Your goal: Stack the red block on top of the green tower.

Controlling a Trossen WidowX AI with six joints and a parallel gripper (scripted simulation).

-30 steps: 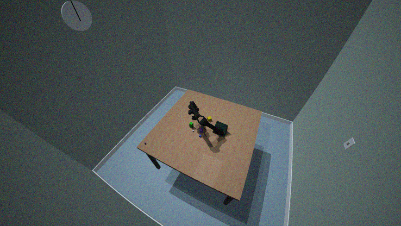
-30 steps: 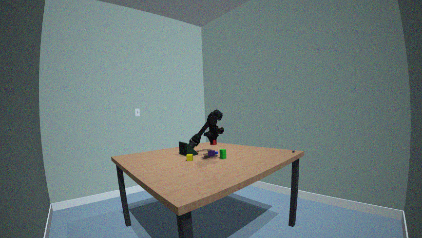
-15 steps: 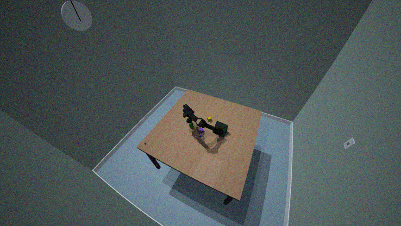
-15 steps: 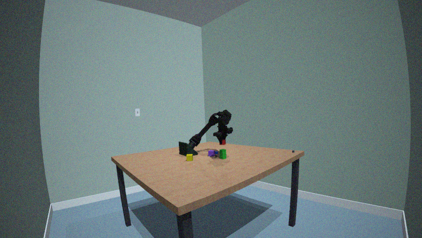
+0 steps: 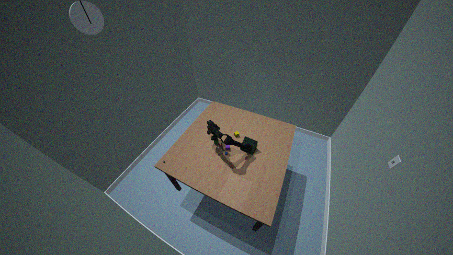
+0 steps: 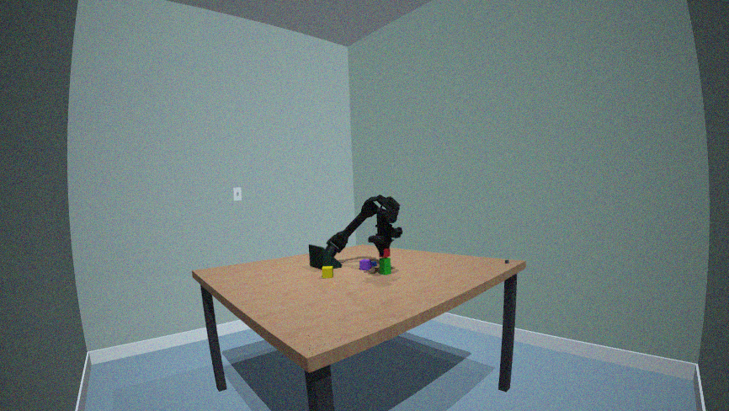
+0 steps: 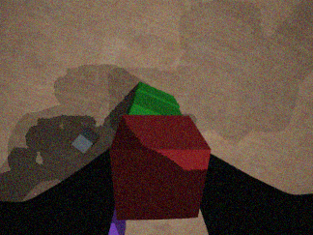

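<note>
Now: gripper tip 8 cm above the white ball, 6 cm to the right of it and 5 cm past it. Round my gripper tip: red block 1 cm above; purple block 15 cm behind, 7 cm below, 3 cm to the left; blue piece 17 cm behind, 10 cm to the left, 8 cm below.
</note>
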